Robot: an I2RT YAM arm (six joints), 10 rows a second.
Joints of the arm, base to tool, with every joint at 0 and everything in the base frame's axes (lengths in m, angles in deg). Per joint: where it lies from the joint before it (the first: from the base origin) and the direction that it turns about. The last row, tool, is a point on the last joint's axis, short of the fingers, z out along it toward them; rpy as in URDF.
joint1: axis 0 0 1 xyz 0 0 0.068
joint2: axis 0 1 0 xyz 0.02 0.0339 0.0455
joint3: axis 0 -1 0 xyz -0.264 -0.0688 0
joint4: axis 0 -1 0 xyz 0.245 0.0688 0.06
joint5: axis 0 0 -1 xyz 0.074 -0.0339 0.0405
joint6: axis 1 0 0 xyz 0.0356 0 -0.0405
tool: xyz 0 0 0 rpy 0 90 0
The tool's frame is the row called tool.
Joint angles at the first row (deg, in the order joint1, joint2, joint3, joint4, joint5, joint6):
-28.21, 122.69, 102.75, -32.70, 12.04, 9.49
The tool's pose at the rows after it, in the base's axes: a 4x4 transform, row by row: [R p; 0 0 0 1], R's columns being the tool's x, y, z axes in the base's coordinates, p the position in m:
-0.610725 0.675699 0.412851 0.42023; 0.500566 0.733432 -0.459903 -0.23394; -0.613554 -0.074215 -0.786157 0.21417; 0 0 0 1
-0.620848 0.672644 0.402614 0.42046; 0.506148 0.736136 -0.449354 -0.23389; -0.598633 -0.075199 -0.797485 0.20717; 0 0 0 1
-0.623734 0.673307 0.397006 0.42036; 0.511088 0.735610 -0.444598 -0.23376; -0.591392 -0.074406 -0.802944 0.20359; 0 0 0 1
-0.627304 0.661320 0.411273 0.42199; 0.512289 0.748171 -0.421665 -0.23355; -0.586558 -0.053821 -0.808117 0.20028; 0 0 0 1
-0.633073 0.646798 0.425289 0.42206; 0.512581 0.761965 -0.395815 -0.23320; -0.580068 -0.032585 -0.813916 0.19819; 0 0 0 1
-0.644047 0.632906 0.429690 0.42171; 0.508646 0.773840 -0.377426 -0.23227; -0.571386 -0.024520 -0.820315 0.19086; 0 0 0 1
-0.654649 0.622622 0.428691 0.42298; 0.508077 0.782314 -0.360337 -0.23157; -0.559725 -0.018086 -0.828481 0.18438; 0 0 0 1
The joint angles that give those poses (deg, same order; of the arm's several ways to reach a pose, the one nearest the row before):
-28.21, 123.57, 102.57, -32.52, 12.13, 8.97
-28.21, 124.19, 102.22, -32.61, 11.87, 8.96
-28.21, 124.45, 101.95, -32.61, 11.78, 9.14
-28.21, 124.89, 101.95, -32.26, 10.20, 9.05
-28.30, 124.98, 101.69, -32.08, 8.45, 8.79
-28.30, 125.24, 100.55, -31.12, 7.39, 8.26
-28.21, 125.94, 100.37, -30.94, 6.60, 8.00

